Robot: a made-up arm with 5 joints.
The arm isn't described. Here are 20 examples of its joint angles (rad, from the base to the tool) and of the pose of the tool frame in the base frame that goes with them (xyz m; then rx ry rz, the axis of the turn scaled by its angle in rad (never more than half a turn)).
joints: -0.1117 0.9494 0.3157 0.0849 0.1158
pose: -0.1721 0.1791 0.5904 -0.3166 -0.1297 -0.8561
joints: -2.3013 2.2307 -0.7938 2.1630 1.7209
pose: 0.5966 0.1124 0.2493 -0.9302 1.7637 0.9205
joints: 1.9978 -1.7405 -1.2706 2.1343 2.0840
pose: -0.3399 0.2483 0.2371 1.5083 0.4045 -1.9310
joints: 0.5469 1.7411 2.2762 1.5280 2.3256
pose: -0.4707 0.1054 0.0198 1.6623 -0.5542 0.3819
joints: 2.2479 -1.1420 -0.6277 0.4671 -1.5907
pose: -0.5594 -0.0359 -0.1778 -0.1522 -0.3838 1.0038
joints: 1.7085 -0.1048 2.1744 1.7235 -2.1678
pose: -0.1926 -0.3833 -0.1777 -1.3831 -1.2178 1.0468
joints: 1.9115 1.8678 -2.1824 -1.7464 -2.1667
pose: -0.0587 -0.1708 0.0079 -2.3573 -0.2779 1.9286
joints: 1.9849 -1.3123 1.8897 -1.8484 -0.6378
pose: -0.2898 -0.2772 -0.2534 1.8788 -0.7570 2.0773
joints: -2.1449 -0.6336 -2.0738 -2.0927 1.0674
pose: -0.0296 0.0057 0.1499 1.6078 -0.1722 -1.8532
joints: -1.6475 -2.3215 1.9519 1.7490 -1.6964
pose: 0.2298 0.0898 -0.2726 -1.9190 1.0278 -1.9109
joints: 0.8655 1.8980 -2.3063 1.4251 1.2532
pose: -0.5344 -0.1135 -0.0963 1.1109 -0.7986 0.2132
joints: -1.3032 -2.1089 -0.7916 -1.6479 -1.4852
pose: 0.3152 0.2248 0.4927 0.9166 1.3353 -0.0402
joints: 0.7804 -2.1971 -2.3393 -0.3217 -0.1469
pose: -0.3563 0.2225 0.0157 -2.2998 0.4309 -0.1393
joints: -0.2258 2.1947 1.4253 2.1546 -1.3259
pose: -0.1366 0.3989 0.6032 0.0291 0.8017 -0.5059
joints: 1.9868 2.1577 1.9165 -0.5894 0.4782
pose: -0.2003 0.0789 0.1159 -0.6475 0.5411 2.2186
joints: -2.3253 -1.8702 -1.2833 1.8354 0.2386
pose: 0.1371 0.3665 -0.3488 -1.8301 0.0114 -0.7496
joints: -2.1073 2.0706 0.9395 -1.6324 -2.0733
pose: 0.4034 0.0688 -0.1901 -0.3806 -1.0907 0.4280
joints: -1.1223 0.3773 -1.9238 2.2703 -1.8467
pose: 0.0272 -0.3771 0.1246 -1.5948 -0.4252 0.6777
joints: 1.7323 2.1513 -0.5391 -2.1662 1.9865
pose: -0.2199 -0.2551 -0.2262 1.1291 1.8768 0.5016
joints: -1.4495 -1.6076 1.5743 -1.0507 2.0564
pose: 0.2966 -0.0935 0.3111 -0.4161 0.9048 0.2429
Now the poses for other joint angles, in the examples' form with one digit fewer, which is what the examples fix.
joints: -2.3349 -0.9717 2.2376 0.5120 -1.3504
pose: -0.041 -0.182 0.066 2.066 -0.199 -0.065
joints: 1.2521 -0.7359 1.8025 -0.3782 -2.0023
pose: -0.138 -0.144 -0.041 -0.666 0.579 -2.653
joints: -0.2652 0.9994 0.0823 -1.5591 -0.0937
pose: 0.237 -0.117 0.622 -0.270 -0.122 -2.525
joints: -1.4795 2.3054 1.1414 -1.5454 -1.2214
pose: 0.510 0.087 0.044 -1.183 -1.753 -0.101
